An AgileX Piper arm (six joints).
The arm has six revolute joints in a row. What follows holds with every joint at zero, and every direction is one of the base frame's.
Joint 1 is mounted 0.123 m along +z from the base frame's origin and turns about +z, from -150 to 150 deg.
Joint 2 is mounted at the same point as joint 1 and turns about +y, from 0 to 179.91 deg.
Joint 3 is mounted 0.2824 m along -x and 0.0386 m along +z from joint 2 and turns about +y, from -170 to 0 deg.
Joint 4 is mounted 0.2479 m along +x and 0.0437 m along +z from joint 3 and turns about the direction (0.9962, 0, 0.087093), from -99.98 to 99.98 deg.
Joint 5 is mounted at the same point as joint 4 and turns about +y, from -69.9 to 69.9 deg.
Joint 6 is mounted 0.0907 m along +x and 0.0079 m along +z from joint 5 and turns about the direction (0.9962, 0, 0.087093), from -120 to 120 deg.
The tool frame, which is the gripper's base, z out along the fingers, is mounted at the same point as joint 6; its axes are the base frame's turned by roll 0, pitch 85.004 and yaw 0 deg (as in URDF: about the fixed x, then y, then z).
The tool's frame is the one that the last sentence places.
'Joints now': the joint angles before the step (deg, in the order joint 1, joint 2, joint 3, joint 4, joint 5, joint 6). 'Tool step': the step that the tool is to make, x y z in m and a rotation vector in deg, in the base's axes. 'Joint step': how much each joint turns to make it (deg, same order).
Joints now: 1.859, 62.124, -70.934, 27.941, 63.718, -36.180
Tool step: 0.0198, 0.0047, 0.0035, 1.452, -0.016, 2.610
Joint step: 0.004, 4.297, -3.298, 3.213, 0.162, -2.719
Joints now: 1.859, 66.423, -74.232, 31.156, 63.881, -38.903
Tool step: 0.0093, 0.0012, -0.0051, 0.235, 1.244, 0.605
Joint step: 0.014, 1.886, -0.326, 0.693, -0.004, -0.683
